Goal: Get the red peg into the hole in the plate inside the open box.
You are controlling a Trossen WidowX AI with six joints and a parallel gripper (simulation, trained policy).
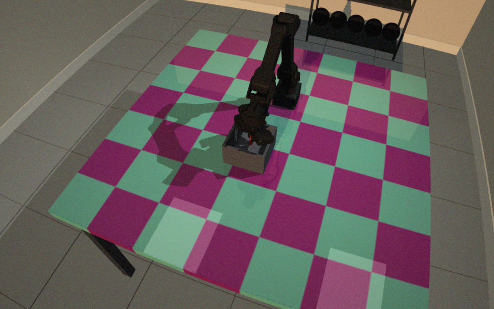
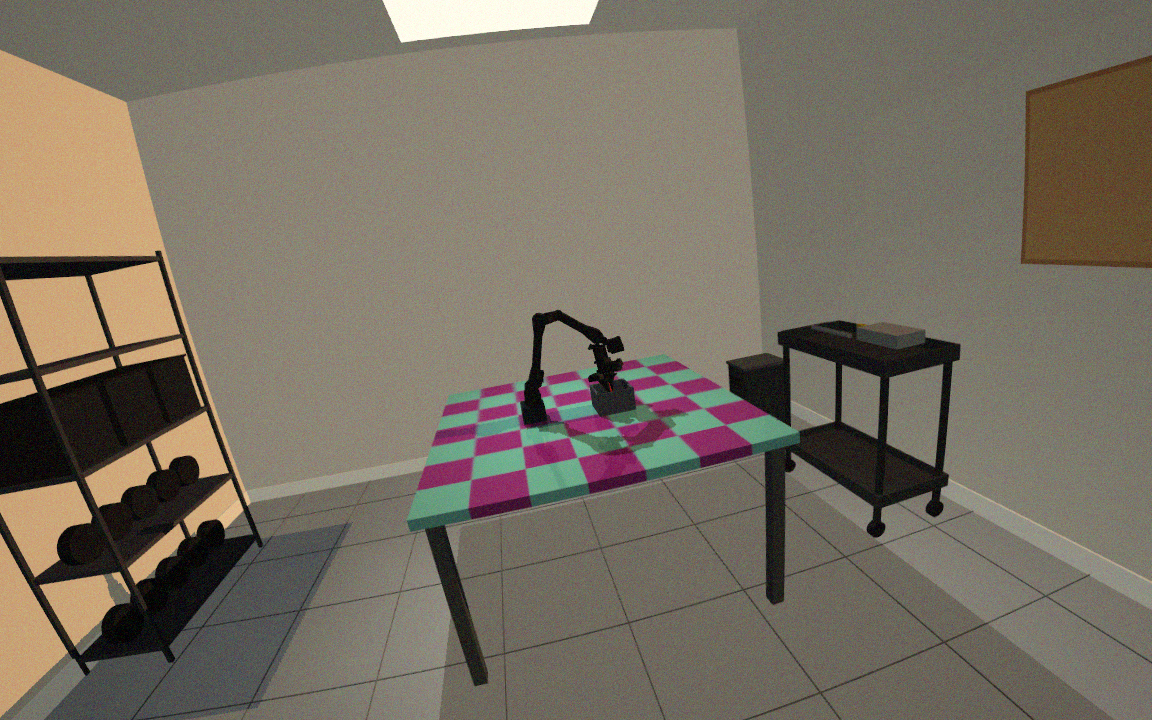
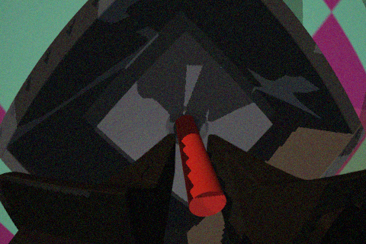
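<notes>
Now: the red peg right at my gripper tip. Round my gripper tip: grey plate: 3 cm below; then brown box: 5 cm below.
</notes>
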